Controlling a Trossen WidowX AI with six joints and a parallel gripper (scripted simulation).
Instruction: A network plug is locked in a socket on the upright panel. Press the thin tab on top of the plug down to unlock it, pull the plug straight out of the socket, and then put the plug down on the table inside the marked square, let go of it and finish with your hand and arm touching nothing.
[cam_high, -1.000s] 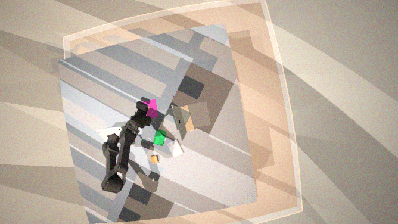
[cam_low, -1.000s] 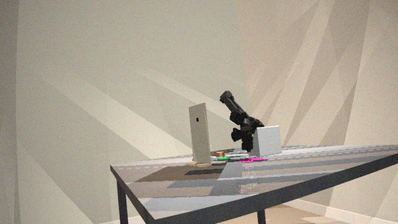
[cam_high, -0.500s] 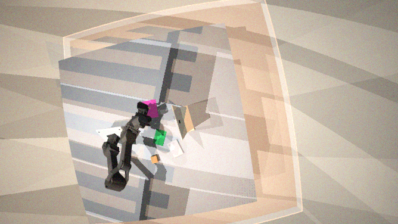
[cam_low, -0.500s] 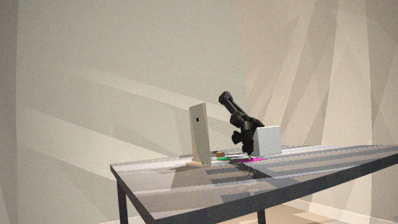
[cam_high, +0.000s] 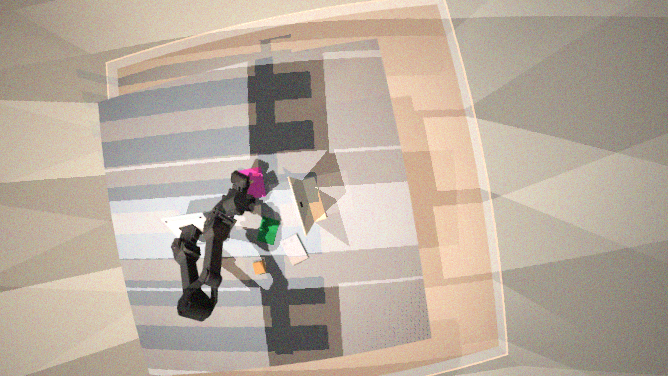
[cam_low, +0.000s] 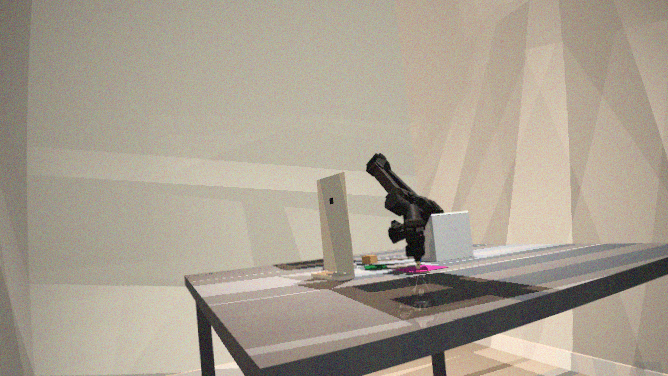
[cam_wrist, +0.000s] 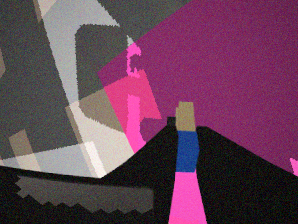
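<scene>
The network plug lies right at my gripper tip. From my gripper tip the other things lie so: upright panel (210 mm ahead, 130 mm to the right, 120 mm above); then pink marked square (10 mm behind, 20 mm below).
</scene>
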